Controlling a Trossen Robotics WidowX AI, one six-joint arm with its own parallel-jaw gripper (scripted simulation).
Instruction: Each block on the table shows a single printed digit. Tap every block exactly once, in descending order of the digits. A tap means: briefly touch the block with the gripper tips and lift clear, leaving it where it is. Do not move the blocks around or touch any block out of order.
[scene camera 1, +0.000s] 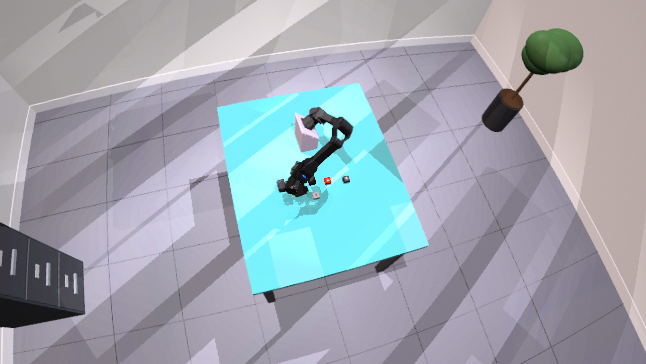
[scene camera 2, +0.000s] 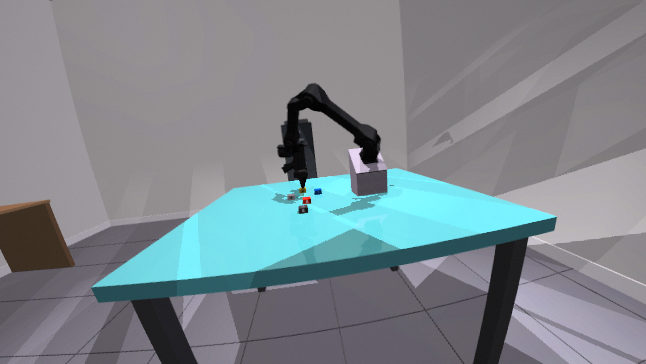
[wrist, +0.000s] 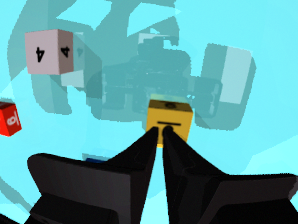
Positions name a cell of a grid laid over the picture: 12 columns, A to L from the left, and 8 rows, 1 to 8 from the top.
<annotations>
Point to a yellow block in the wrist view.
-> G5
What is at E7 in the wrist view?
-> My gripper.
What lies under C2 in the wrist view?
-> A white block.
</annotations>
